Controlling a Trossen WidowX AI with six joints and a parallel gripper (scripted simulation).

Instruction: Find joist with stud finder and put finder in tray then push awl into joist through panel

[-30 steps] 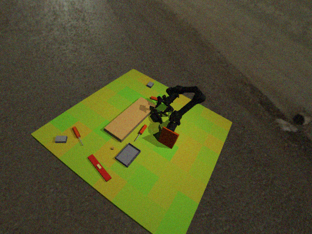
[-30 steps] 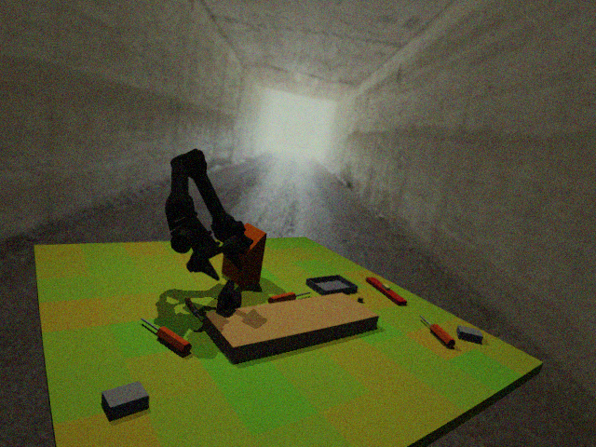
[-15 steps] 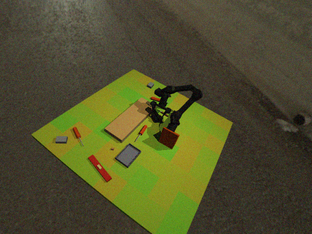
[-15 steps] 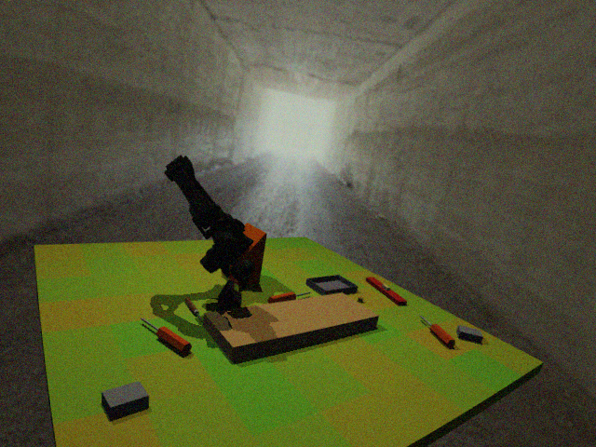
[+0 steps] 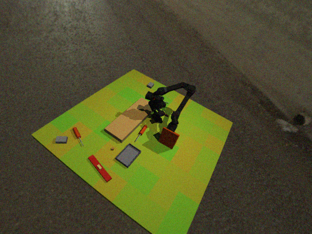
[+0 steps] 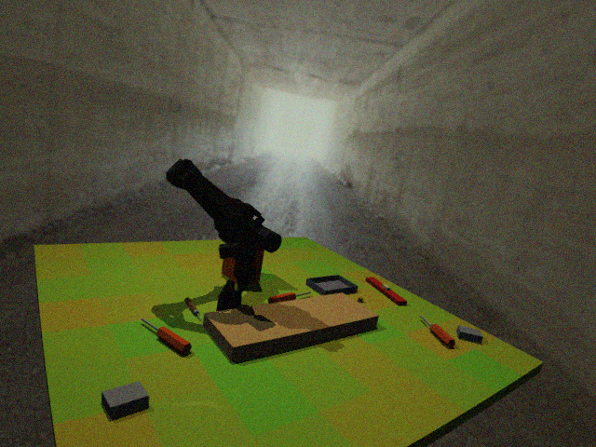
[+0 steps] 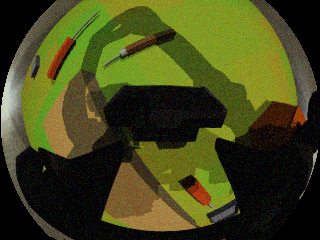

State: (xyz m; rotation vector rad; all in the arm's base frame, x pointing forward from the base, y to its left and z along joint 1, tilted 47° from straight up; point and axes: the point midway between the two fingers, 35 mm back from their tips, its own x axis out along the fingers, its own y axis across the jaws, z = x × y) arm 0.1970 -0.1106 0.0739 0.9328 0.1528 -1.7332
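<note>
The stud finder is 1 cm behind my gripper tip and 5 cm below it. From my gripper tip the other things lie so: grey tray: 1 cm behind, 44 cm to the left, 6 cm below; then tan cube: 12 cm ahead, 46 cm to the left, 7 cm below; then awl: 2 cm behind, 13 cm to the right, 7 cm below.
</note>
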